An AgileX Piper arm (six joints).
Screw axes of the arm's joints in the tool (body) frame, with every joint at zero. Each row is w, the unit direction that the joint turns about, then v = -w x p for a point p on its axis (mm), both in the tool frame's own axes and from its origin. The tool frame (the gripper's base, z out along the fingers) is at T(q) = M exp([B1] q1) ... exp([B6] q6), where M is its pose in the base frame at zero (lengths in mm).
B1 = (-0.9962, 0, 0.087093, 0.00, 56.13, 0.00)
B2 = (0, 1, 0, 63.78, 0.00, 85.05)
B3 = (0, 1, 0, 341.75, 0.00, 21.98)
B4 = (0, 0, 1, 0.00, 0.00, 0.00)
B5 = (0, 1, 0, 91.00, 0.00, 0.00)
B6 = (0, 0, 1, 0.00, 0.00, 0.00)
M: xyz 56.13 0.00 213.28 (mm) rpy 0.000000 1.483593 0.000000 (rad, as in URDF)
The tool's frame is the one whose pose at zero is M.
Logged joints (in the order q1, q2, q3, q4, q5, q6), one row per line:
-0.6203, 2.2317, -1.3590, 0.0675, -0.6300, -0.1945
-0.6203, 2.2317, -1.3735, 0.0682, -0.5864, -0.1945
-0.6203, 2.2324, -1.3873, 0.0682, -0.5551, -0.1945
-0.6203, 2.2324, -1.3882, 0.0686, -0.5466, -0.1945
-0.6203, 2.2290, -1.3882, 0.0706, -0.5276, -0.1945
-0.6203, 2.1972, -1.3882, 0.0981, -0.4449, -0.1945
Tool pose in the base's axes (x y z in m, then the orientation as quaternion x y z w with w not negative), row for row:
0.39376, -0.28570, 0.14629, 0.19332, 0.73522, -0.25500, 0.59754
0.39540, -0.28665, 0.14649, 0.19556, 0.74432, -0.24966, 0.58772
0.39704, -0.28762, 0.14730, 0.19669, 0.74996, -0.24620, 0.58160
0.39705, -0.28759, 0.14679, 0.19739, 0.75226, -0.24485, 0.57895
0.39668, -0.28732, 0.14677, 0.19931, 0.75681, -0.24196, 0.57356
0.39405, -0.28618, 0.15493, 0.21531, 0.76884, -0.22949, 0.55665
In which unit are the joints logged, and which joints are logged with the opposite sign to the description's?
The joints are logged in radians. Opposite sign: none.
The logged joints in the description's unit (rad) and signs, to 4 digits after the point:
-0.6203, 2.2317, -1.3590, 0.0675, -0.6300, -0.1945
-0.6203, 2.2317, -1.3735, 0.0682, -0.5864, -0.1945
-0.6203, 2.2324, -1.3873, 0.0682, -0.5551, -0.1945
-0.6203, 2.2324, -1.3882, 0.0686, -0.5466, -0.1945
-0.6203, 2.2290, -1.3882, 0.0706, -0.5276, -0.1945
-0.6203, 2.1972, -1.3882, 0.0981, -0.4449, -0.1945

